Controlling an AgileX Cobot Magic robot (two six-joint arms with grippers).
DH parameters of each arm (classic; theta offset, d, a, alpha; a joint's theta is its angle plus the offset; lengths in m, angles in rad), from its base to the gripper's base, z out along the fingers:
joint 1: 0 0.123 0 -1.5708
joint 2: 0.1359 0 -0.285 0
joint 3: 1.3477 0 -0.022 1.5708
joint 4: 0 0.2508 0 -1.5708
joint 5: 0 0 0.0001 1.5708
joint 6: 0 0.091 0 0
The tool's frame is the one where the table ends.
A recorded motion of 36 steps. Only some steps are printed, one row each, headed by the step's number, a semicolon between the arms.
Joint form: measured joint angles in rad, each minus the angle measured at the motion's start. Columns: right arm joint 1, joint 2, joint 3, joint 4, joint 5, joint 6; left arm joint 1, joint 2, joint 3, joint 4, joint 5, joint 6.
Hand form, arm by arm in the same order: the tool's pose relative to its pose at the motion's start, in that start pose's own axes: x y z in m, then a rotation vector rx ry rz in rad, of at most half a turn. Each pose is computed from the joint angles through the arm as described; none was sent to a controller.
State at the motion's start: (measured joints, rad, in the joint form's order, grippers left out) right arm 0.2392 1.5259 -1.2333 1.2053 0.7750 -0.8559; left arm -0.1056 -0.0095 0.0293 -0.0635 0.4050 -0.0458
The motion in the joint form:
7: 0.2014 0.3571 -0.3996 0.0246 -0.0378 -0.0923; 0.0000 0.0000 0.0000 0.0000 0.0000 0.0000
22: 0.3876 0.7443 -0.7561 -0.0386 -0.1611 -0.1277; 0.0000 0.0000 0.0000 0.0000 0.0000 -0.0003
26: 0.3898 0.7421 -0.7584 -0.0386 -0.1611 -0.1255; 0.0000 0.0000 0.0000 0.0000 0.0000 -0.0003
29: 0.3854 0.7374 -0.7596 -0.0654 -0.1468 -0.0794; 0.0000 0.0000 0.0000 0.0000 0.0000 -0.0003
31: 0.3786 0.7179 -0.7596 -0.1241 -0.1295 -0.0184; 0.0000 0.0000 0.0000 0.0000 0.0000 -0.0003
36: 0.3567 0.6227 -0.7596 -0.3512 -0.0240 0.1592; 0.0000 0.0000 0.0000 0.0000 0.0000 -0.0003
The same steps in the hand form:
7: -0.0285 0.0207 0.1133 -0.1483 0.0276 -0.1753; 0.0000 0.0000 0.0000 0.0000 0.0000 0.0000
22: 0.0119 0.0315 0.2456 -0.1762 0.0785 -0.3132; 0.0000 0.0000 0.0000 0.0000 0.0000 -0.0003
26: 0.0110 0.0335 0.2451 -0.1790 0.0758 -0.3138; 0.0000 0.0000 0.0000 0.0000 0.0000 -0.0003
29: 0.0100 0.0327 0.2427 -0.1753 0.0920 -0.2924; 0.0000 0.0000 0.0000 0.0000 0.0000 -0.0003
31: 0.0051 0.0336 0.2352 -0.1604 0.1100 -0.2885; 0.0000 0.0000 0.0000 0.0000 0.0000 -0.0003
36: -0.0146 0.0438 0.1985 -0.1072 0.1893 -0.3347; 0.0000 0.0000 0.0000 0.0000 0.0000 -0.0003

